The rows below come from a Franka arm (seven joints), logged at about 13 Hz.
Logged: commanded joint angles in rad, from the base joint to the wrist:
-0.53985 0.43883 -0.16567 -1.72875 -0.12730 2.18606 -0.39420
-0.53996 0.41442 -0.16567 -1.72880 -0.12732 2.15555 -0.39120
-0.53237 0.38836 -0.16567 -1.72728 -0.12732 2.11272 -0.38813
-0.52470 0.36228 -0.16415 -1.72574 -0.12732 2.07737 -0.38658
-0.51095 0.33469 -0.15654 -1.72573 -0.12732 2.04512 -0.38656
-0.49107 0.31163 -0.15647 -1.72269 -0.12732 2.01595 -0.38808
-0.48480 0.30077 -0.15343 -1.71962 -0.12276 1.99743 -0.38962
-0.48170 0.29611 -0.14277 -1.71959 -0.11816 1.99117 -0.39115
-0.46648 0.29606 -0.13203 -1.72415 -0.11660 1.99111 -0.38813
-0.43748 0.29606 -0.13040 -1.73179 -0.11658 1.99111 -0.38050
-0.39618 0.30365 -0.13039 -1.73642 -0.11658 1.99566 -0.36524
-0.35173 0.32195 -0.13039 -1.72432 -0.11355 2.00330 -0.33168
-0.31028 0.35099 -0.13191 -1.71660 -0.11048 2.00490 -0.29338
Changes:
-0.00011 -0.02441 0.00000 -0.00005 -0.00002 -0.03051 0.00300
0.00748 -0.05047 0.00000 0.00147 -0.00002 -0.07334 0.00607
0.01515 -0.07655 0.00152 0.00301 -0.00002 -0.10869 0.00762
0.02890 -0.10414 0.00913 0.00302 -0.00002 -0.14094 0.00764
0.04878 -0.12720 0.00920 0.00606 -0.00002 -0.17011 0.00612
0.05505 -0.13806 0.01224 0.00913 0.00454 -0.18863 0.00458
0.05815 -0.14272 0.02290 0.00916 0.00914 -0.19489 0.00305
0.07337 -0.14277 0.03364 0.00460 0.01070 -0.19495 0.00607
0.10237 -0.14277 0.03527 -0.00304 0.01072 -0.19495 0.01370
0.14367 -0.13518 0.03528 -0.00767 0.01072 -0.19040 0.02896
0.18812 -0.11688 0.03528 0.00443 0.01375 -0.18276 0.06252
0.22957 -0.08784 0.03376 0.01215 0.01682 -0.18116 0.10082

